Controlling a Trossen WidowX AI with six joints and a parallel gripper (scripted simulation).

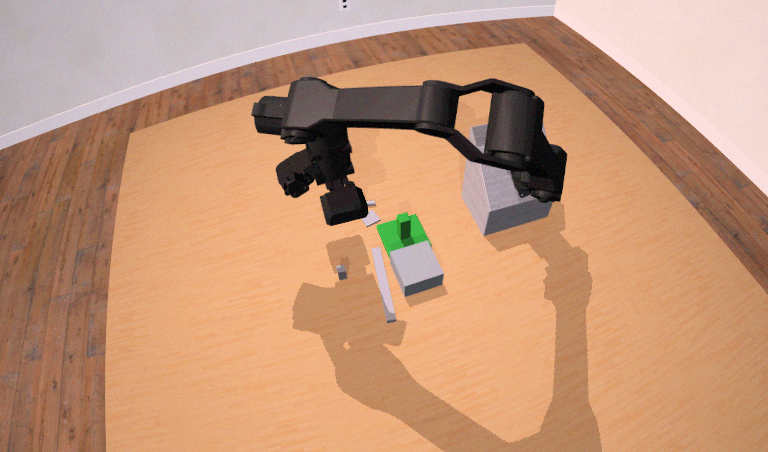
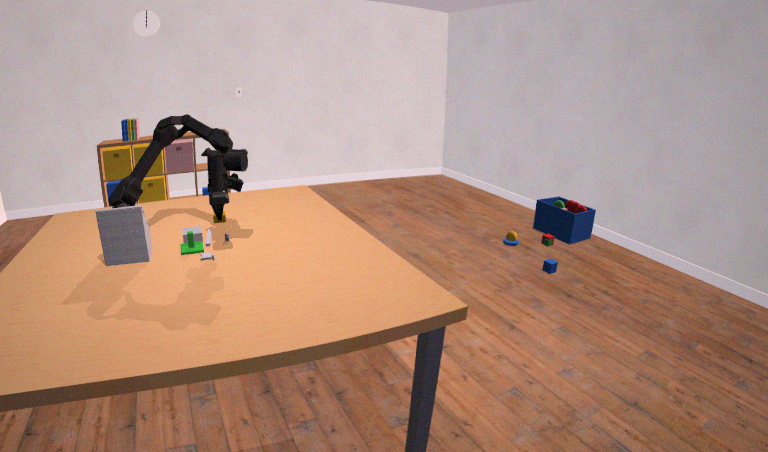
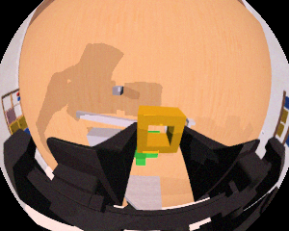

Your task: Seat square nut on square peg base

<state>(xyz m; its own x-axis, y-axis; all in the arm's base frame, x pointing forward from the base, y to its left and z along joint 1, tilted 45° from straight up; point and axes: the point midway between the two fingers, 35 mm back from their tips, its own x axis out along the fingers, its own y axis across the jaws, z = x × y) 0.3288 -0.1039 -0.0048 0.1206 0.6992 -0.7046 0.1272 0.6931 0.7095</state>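
Right now the grey block is 12 cm below my hand, 11 cm to the left of it and 9 cm behind it. The rest, counted from my hand: bolt 13 cm below, 8 cm to the right, 6 cm behind; small grey cube 12 cm below, 6 cm to the left, 3 cm ahead; flat grey plate 13 cm below, 6 cm behind, 4 cm to the right.
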